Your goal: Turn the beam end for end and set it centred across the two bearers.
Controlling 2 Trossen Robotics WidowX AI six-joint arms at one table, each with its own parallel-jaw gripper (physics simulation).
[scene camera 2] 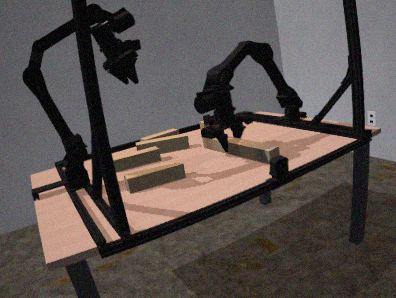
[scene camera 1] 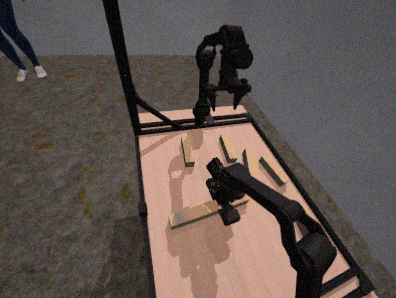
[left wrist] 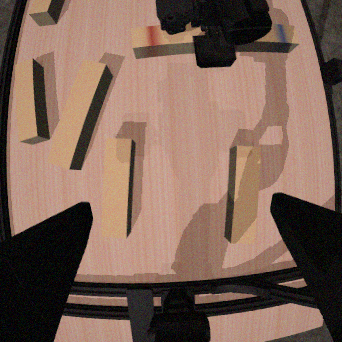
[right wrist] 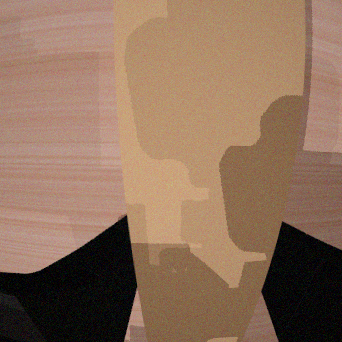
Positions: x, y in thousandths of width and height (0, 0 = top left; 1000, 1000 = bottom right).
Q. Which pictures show the right gripper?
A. Scene camera 2, scene camera 1, the left wrist view and the right wrist view: all of them.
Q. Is the left gripper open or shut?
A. Open.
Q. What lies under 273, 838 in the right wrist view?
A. The right gripper.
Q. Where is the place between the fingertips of the left gripper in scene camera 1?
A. At 567, 371
